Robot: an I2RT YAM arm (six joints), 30 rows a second.
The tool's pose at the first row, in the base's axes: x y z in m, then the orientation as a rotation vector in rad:
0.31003, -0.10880, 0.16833, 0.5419, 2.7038, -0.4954
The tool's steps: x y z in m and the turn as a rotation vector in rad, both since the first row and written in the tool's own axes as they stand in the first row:
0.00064, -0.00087, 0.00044, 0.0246, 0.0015, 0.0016
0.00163, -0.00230, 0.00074, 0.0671, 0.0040, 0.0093
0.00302, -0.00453, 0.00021, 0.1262, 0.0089, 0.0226
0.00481, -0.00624, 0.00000, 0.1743, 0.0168, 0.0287
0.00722, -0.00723, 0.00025, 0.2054, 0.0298, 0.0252
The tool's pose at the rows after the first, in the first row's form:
0.30922, -0.10953, 0.16793, 0.5512, 2.7018, -0.5287
0.30783, -0.11059, 0.16766, 0.5737, 2.6953, -0.5849
0.30555, -0.11189, 0.16818, 0.6087, 2.6847, -0.6624
0.30321, -0.11275, 0.16813, 0.6325, 2.6799, -0.7265
0.30076, -0.11297, 0.16724, 0.6411, 2.6867, -0.7695

